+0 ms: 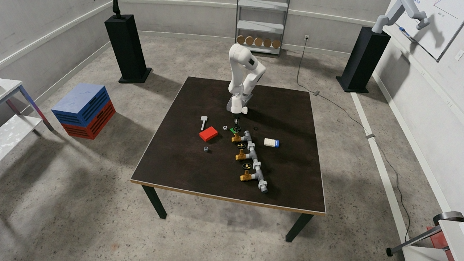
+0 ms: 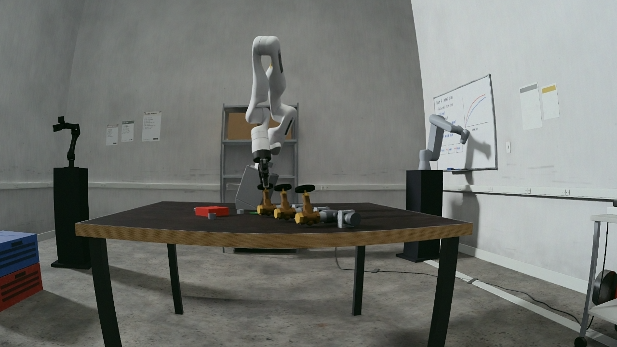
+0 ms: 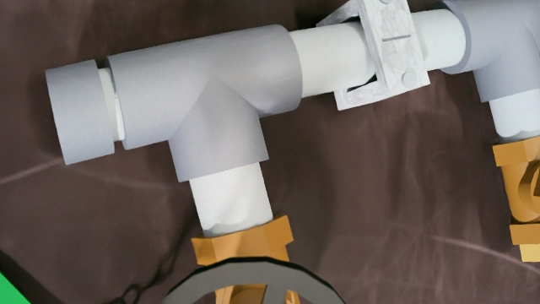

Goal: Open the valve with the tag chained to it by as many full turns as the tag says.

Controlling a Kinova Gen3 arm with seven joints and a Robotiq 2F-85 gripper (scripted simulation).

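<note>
Right now the green tag is 9 cm behind my hand, 2 cm to the right of it and 11 cm below it. The rest, counted from my hand: white-and-blue box (4 cm ahead, 27 cm to the left, 11 cm below); red block (3 cm behind, 22 cm to the right, 10 cm below); small grey ring (12 cm ahead, 22 cm to the right, 11 cm below).
</note>
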